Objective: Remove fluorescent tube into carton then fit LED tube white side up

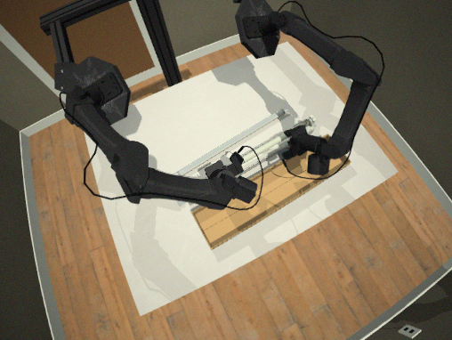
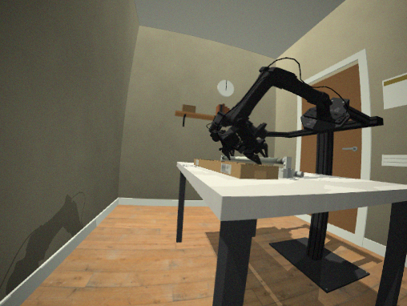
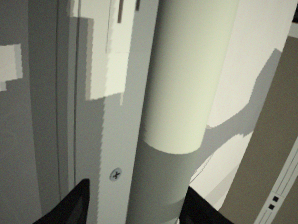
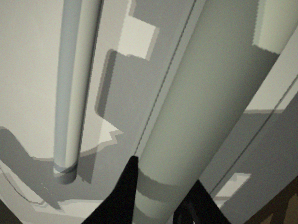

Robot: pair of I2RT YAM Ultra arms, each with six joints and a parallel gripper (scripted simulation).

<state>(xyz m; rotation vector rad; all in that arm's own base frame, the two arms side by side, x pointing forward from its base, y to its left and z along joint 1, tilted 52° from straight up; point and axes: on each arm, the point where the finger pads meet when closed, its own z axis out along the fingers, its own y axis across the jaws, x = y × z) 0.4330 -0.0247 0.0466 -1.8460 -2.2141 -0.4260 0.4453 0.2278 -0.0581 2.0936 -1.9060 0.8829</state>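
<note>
Now: left hand 170 mm to the left of the old fluorescent tube and 10 mm below it. Also, from my left hand: LED tube: 190 mm to the right, 110 mm behind, 50 mm below; brown carton: 150 mm to the right, 150 mm ahead, 40 mm below.
</note>
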